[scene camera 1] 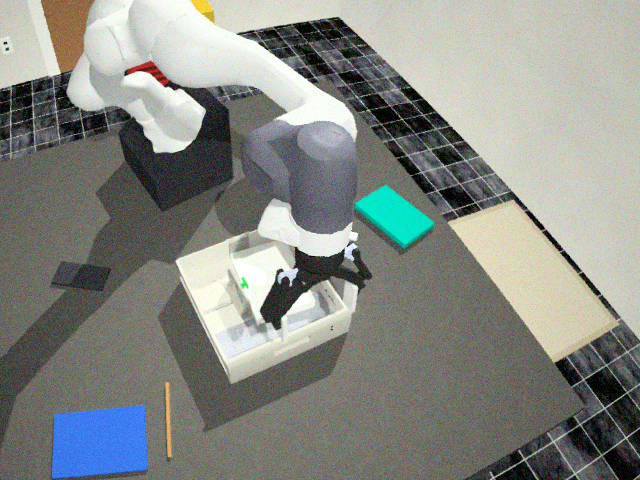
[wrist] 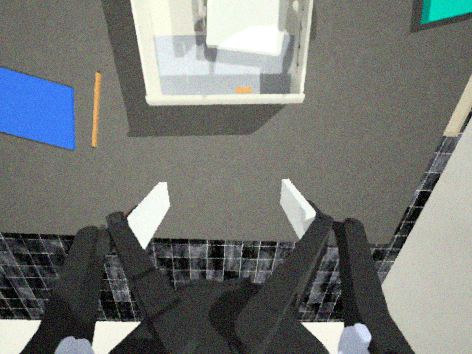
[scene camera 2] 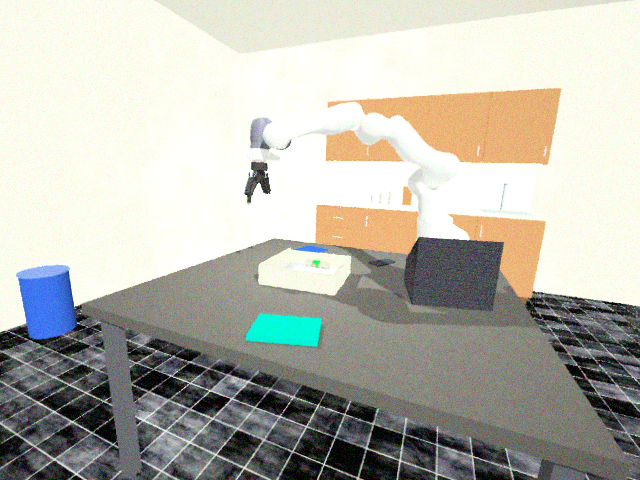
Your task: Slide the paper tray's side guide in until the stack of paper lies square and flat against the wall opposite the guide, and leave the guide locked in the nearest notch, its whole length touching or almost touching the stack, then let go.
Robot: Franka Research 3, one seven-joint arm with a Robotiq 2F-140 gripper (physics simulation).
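The cream paper tray (scene camera 1: pixel 253 368) (scene camera 2: pixel 299 281) (wrist: pixel 225 99) stands on the table. The side guide's green tab (scene camera 1: pixel 244 282) (scene camera 2: pixel 316 264) shows at the left side of the white paper stack (scene camera 1: pixel 261 262) (wrist: pixel 245 22). The guide's plate is partly hidden by the stack and my finger in scene camera 1. In the wrist view the stack's near edge slants relative to the tray's near wall, and a strip shows between the stack and the right wall. Whether the guide touches the stack is unclear. My gripper (scene camera 1: pixel 316 312) (scene camera 2: pixel 257 197) (wrist: pixel 225 192) is open and empty, high above the table beyond the tray's near wall.
A blue slab (scene camera 1: pixel 99 441) (wrist: pixel 35 107) and an orange stick (scene camera 1: pixel 168 419) (wrist: pixel 96 110) lie left of the tray. A teal slab (scene camera 1: pixel 394 215) (scene camera 2: pixel 285 330) lies to its right. A dark flat piece (scene camera 1: pixel 81 276) lies further left. The black base block (scene camera 2: pixel 454 273) supports my arm.
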